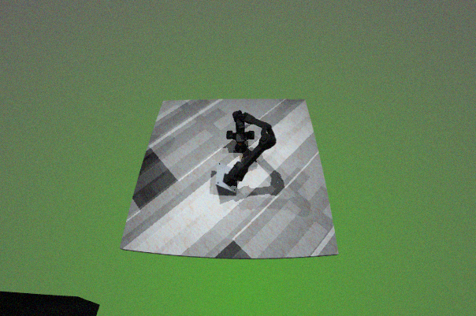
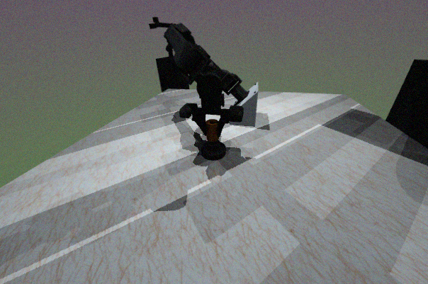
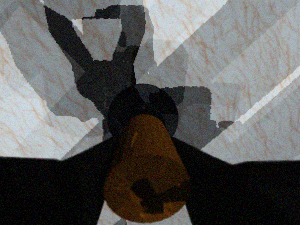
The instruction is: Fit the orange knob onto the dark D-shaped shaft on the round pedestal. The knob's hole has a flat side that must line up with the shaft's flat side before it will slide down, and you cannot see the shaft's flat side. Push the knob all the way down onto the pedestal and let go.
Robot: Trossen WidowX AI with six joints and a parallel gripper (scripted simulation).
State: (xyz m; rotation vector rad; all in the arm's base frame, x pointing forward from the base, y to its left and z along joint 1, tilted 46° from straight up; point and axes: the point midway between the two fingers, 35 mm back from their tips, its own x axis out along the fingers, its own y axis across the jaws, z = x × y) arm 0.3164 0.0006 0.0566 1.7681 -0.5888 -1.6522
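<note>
Right now the orange knob is 2 cm above my gripper tip. The rest, counted from my gripper tip: dark round pedestal: 4 cm below.
</note>
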